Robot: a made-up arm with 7 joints. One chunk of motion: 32 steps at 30 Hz.
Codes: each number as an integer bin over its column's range. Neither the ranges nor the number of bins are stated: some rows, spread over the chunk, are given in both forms.
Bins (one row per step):
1: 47 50 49 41 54 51
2: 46 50 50 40 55 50
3: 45 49 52 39 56 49
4: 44 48 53 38 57 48
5: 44 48 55 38 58 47
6: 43 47 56 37 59 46
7: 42 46 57 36 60 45
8: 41 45 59 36 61 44
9: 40 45 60 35 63 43
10: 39 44 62 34 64 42
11: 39 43 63 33 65 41
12: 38 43 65 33 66 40
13: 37 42 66 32 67 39
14: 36 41 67 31 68 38
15: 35 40 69 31 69 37
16: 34 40 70 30 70 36
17: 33 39 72 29 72 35
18: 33 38 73 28 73 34
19: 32 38 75 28 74 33
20: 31 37 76 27 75 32
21: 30 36 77 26 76 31
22: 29 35 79 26 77 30
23: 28 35 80 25 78 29
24: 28 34 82 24 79 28
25: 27 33 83 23 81 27
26: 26 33 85 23 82 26
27: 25 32 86 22 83 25
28: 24 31 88 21 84 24
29: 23 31 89 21 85 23
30: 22 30 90 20 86 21
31: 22 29 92 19 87 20
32: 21 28 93 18 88 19
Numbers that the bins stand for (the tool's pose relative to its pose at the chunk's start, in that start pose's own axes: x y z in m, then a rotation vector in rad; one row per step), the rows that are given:
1: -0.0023 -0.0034 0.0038 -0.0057 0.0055 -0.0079
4: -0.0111 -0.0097 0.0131 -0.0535 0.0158 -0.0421
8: -0.0199 -0.0191 0.0271 -0.0855 0.0295 -0.0878
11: -0.0258 -0.0254 0.0364 -0.1333 0.0432 -0.1220
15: -0.0375 -0.0347 0.0503 -0.1653 0.0570 -0.1677
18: -0.0433 -0.0410 0.0596 -0.2131 0.0707 -0.2019
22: -0.0551 -0.0504 0.0735 -0.2451 0.0844 -0.2476
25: -0.0609 -0.0567 0.0828 -0.2929 0.0982 -0.2818
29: -0.0726 -0.0629 0.0968 -0.3248 0.1119 -0.3275
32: -0.0785 -0.0723 0.1061 -0.3727 0.1222 -0.3731
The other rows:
2: -0.0053 -0.0034 0.0062 -0.0216 0.0089 -0.0193
3: -0.0082 -0.0066 0.0108 -0.0376 0.0123 -0.0307
5: -0.0111 -0.0097 0.0178 -0.0535 0.0192 -0.0535
6: -0.0140 -0.0128 0.0201 -0.0695 0.0226 -0.0649
7: -0.0170 -0.0160 0.0224 -0.0855 0.0261 -0.0764
9: -0.0228 -0.0191 0.0294 -0.1014 0.0364 -0.0992
10: -0.0258 -0.0222 0.0340 -0.1174 0.0398 -0.1106
12: -0.0287 -0.0254 0.0410 -0.1333 0.0467 -0.1334
13: -0.0316 -0.0285 0.0433 -0.1493 0.0501 -0.1448
14: -0.0345 -0.0316 0.0457 -0.1653 0.0535 -0.1563
16: -0.0404 -0.0347 0.0526 -0.1812 0.0604 -0.1791
17: -0.0433 -0.0379 0.0573 -0.1972 0.0673 -0.1905
19: -0.0463 -0.0410 0.0642 -0.2131 0.0741 -0.2133
20: -0.0492 -0.0441 0.0666 -0.2291 0.0776 -0.2247
21: -0.0521 -0.0473 0.0689 -0.2451 0.0810 -0.2362
23: -0.0580 -0.0504 0.0759 -0.2610 0.0879 -0.2590
24: -0.0580 -0.0535 0.0805 -0.2770 0.0913 -0.2704
26: -0.0638 -0.0567 0.0875 -0.2929 0.1016 -0.2932
27: -0.0668 -0.0598 0.0898 -0.3089 0.1051 -0.3046
28: -0.0697 -0.0629 0.0944 -0.3248 0.1085 -0.3161
30: -0.0756 -0.0661 0.0991 -0.3408 0.1154 -0.3503
31: -0.0756 -0.0692 0.1037 -0.3568 0.1188 -0.3617

